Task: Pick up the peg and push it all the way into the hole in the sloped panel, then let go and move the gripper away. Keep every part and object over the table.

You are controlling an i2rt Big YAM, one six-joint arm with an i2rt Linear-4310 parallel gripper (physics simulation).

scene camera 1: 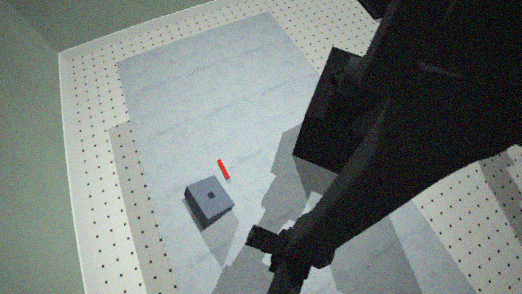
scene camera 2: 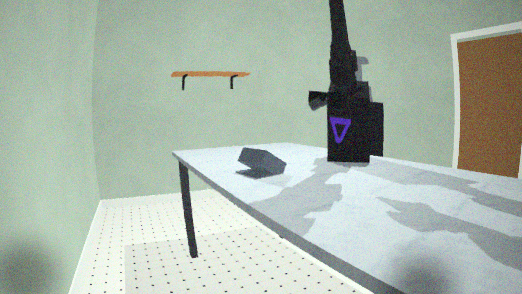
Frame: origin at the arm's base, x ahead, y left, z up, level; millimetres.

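Seen in the pictures: gripper, fingertip midpoint: point(scene camera 2: 338, 142); arm's base, link origin: point(scene camera 1: 357, 86).
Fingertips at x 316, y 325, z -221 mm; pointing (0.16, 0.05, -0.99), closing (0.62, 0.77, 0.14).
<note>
Pixels of each thing's middle, then the offset from my fingertips to it. "*": a spot on its surface instead. Level surfaces: height alone.
- small red peg, body centre: point(scene camera 1: 223, 168) dx +91, dy -341, dz -114 mm
- table, surface height: dz -120 mm
- grey sloped panel, body centre: point(scene camera 2: 260, 162) point(scene camera 1: 207, 200) dx +167, dy -236, dz -82 mm
- panel's square hole, surface spot: point(scene camera 1: 211, 195) * dx +151, dy -246, dz -73 mm
A small red peg point(scene camera 1: 223, 168) lies flat on the table point(scene camera 1: 218, 73) point(scene camera 2: 401, 226), just beyond the upper edge of the grey sloped panel point(scene camera 1: 215, 206) point(scene camera 2: 261, 160). The panel's square hole point(scene camera 1: 211, 195) is empty. The peg does not show in scene camera 2. My gripper point(scene camera 2: 339, 140), with purple fingers closed to a point, hangs tip down above the table, well right of the panel and apart from the peg. It is shut and holds nothing. In scene camera 1 the dark arm point(scene camera 1: 365, 182) fills the right side and hides the fingers.
The arm's black base box point(scene camera 1: 321, 128) point(scene camera 2: 374, 128) stands on the table behind the gripper. The table's left edge and one leg point(scene camera 2: 187, 215) are near the panel. A wall shelf point(scene camera 2: 209, 73) and a brown door point(scene camera 2: 489, 102) are far behind.
</note>
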